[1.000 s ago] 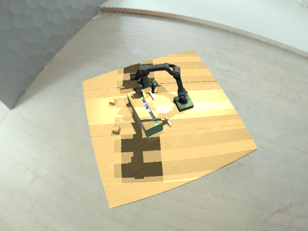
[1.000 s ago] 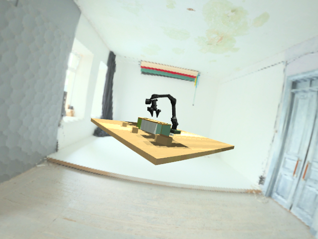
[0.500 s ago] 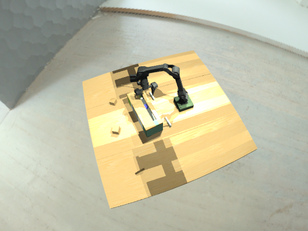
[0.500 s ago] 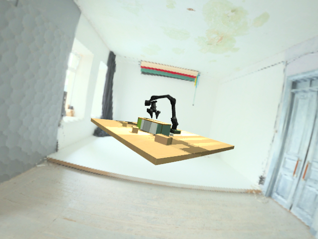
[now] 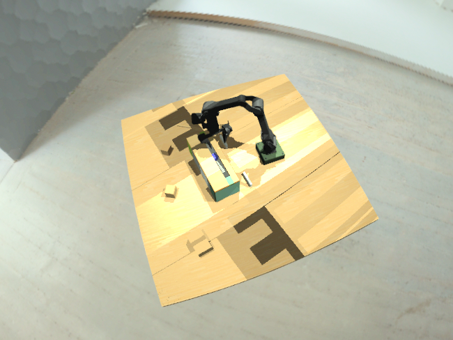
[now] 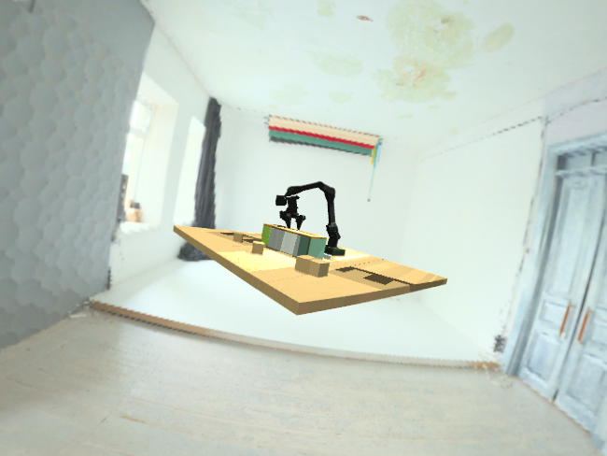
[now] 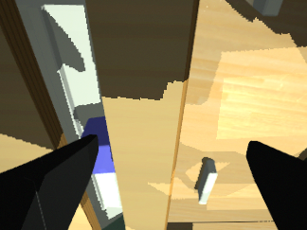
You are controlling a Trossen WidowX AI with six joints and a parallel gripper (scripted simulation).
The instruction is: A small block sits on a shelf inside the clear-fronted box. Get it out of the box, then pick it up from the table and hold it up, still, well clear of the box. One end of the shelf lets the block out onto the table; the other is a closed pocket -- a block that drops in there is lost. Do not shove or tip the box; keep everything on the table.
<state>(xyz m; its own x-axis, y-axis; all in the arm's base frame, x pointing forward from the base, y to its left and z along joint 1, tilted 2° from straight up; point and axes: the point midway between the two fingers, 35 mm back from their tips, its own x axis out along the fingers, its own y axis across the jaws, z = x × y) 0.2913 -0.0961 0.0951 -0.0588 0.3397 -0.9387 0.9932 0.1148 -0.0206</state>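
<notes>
My gripper tip is 5 cm to the right of the blue block, 4 cm short of it and 3 cm above it. Also, from my gripper tip: box 6 cm to the left, 6 cm below, 2 cm ahead.
</notes>
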